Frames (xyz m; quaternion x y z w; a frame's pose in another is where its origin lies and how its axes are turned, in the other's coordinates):
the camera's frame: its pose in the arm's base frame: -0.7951 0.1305 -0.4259 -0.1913 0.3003 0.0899 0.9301
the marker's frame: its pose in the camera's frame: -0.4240 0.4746 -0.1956 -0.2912 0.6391 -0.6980 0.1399
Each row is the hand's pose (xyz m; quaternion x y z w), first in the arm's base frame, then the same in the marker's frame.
Working: the arm's base frame: its pose in the marker's frame: 0.1010 -0.8596 1.2493 -0.5647 0.4767 -0.6715 0.0548

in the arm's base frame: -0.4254 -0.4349 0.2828 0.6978 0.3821 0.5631 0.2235
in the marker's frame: 0.6839 -0.5283 1.2282 0.4370 -0.0231 -0.6677 0.6022
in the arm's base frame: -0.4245 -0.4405 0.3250 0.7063 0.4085 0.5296 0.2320
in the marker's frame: 0.7204 -0.5502 1.2288 0.4344 -0.0422 -0.6942 0.5724
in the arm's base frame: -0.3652 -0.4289 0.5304 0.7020 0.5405 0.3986 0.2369
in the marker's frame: 0.8604 -0.7115 1.2436 0.4576 -0.1037 -0.7771 0.4194
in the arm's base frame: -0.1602 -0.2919 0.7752 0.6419 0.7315 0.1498 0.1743
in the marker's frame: 0.9221 -1.0525 1.2696 0.4993 -0.2233 -0.8279 0.1239
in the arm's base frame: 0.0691 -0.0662 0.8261 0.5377 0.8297 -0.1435 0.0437
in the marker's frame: 0.7767 -1.3440 1.2683 -0.4935 0.3758 0.7621 0.1859
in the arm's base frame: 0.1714 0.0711 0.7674 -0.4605 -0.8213 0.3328 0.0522
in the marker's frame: 0.6289 -1.4467 1.2496 -0.4475 0.4770 0.6665 0.3578
